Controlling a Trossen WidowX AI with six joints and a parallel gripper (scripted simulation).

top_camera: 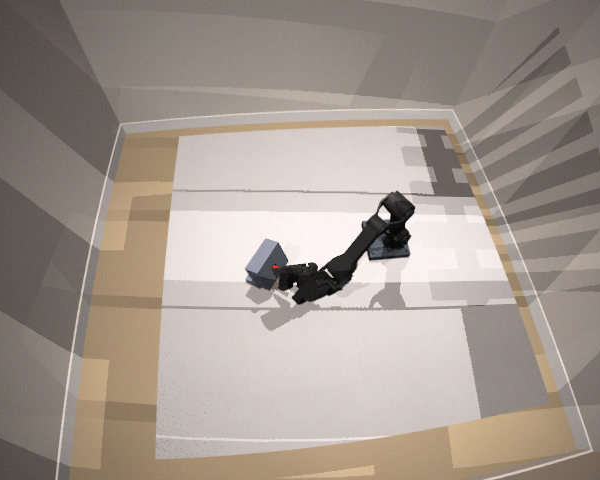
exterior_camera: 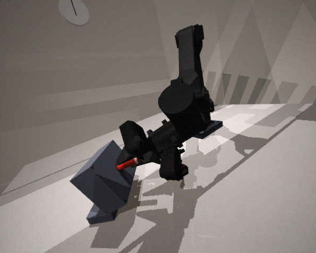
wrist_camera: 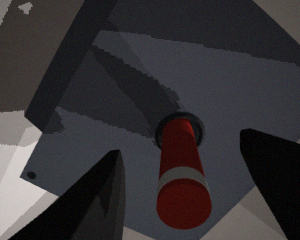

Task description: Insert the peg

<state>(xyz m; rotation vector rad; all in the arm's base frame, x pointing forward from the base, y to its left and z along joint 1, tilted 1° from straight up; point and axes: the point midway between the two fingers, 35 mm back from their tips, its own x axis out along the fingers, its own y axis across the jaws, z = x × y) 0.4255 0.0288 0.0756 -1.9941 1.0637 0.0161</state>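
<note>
My gripper tip is 1 cm past the red peg and 1 cm to the right of it. Also, from my gripper tip: sloped panel (3 cm ahead, 3 cm to the right, 1 cm below).
</note>
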